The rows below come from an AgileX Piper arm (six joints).
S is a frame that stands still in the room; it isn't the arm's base.
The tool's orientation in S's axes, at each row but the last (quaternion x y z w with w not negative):
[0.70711, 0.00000, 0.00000, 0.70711]
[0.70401, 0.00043, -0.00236, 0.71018]
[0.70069, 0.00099, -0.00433, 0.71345]
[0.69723, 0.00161, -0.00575, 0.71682]
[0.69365, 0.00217, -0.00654, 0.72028]
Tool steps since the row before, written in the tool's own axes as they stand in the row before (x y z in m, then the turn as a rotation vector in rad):
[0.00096, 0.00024, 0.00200, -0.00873, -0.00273, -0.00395]
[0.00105, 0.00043, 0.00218, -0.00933, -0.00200, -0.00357]
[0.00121, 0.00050, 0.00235, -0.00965, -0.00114, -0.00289]
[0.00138, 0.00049, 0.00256, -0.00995, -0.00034, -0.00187]
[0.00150, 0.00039, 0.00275, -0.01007, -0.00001, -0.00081]
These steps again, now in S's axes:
[0.00096, -0.00200, 0.00024, -0.00873, 0.00395, -0.00273]
[0.00105, -0.00218, 0.00044, -0.00933, 0.00358, -0.00199]
[0.00120, -0.00235, 0.00053, -0.00964, 0.00292, -0.00112]
[0.00137, -0.00255, 0.00055, -0.00994, 0.00192, -0.00029]
[0.00149, -0.00274, 0.00048, -0.01006, 0.00087, 0.00008]

